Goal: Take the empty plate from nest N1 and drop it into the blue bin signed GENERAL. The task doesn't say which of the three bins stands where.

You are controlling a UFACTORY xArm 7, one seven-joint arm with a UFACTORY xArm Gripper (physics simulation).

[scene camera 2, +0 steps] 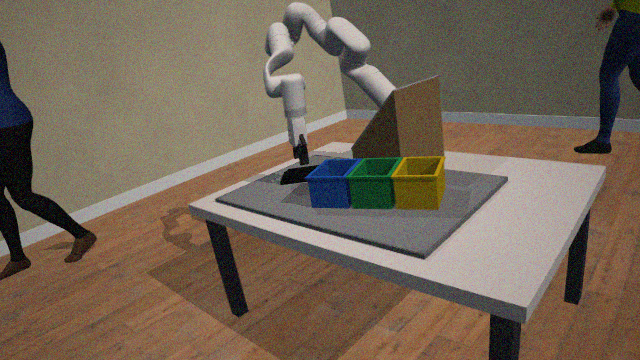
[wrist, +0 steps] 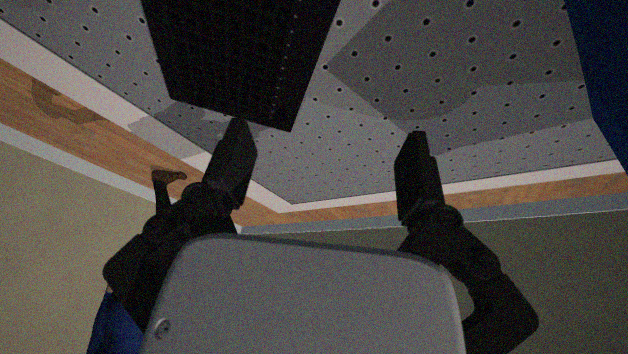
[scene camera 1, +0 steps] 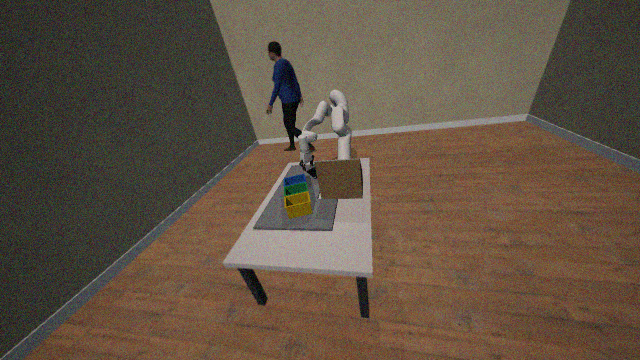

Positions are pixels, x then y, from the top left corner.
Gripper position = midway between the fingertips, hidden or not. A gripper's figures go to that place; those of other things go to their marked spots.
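Distance of the gripper [wrist: 325,140] is 13 cm from the lens; that of a black plate [wrist: 238,65] is 18 cm from the lens.
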